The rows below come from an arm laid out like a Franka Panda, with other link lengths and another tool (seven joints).
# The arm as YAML. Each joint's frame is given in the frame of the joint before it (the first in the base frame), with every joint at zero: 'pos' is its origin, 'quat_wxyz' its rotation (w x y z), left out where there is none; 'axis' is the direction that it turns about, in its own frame. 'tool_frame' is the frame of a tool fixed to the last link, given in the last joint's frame.
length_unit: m
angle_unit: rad
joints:
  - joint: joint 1
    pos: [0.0, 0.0, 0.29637]
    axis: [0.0, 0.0, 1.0]
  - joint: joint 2
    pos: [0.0, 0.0, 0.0]
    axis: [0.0, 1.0, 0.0]
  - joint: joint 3
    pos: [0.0, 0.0, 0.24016]
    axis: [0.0, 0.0, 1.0]
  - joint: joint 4
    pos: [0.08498, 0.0, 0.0]
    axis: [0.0, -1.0, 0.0]
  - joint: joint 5
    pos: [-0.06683, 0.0, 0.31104]
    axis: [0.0, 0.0, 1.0]
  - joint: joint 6
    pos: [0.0, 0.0, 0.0]
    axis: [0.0, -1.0, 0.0]
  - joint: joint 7
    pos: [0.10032, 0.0, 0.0]
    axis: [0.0, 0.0, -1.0]
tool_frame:
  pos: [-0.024, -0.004, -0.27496]
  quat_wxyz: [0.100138, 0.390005, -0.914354, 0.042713]
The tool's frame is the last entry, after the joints.
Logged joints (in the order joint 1, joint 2, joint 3, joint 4, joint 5, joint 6, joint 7), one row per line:
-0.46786, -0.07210, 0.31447, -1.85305, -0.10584, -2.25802, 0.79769
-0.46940, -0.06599, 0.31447, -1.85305, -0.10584, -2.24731, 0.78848
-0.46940, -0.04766, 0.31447, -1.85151, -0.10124, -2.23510, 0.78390
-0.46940, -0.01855, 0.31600, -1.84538, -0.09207, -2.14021, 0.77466
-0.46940, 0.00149, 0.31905, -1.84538, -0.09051, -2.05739, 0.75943
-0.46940, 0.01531, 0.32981, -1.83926, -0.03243, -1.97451, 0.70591
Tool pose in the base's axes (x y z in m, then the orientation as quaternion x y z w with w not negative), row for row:
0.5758, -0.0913, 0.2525, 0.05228, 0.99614, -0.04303, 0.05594
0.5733, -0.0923, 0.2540, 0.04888, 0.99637, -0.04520, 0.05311
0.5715, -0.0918, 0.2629, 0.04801, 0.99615, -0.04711, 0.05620
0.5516, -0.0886, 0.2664, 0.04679, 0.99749, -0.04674, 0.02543
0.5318, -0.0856, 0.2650, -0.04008, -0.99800, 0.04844, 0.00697
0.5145, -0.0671, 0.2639, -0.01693, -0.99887, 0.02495, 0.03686
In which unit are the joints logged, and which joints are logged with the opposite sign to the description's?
The joints are logged in radians. Opposite sign: joint 2, joint 6.
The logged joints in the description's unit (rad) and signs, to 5 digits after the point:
-0.46786, 0.07210, 0.31447, -1.85305, -0.10584, 2.25802, 0.79769
-0.46940, 0.06599, 0.31447, -1.85305, -0.10584, 2.24731, 0.78848
-0.46940, 0.04766, 0.31447, -1.85151, -0.10124, 2.23510, 0.78390
-0.46940, 0.01855, 0.31600, -1.84538, -0.09207, 2.14021, 0.77466
-0.46940, -0.00149, 0.31905, -1.84538, -0.09051, 2.05739, 0.75943
-0.46940, -0.01531, 0.32981, -1.83926, -0.03243, 1.97451, 0.70591

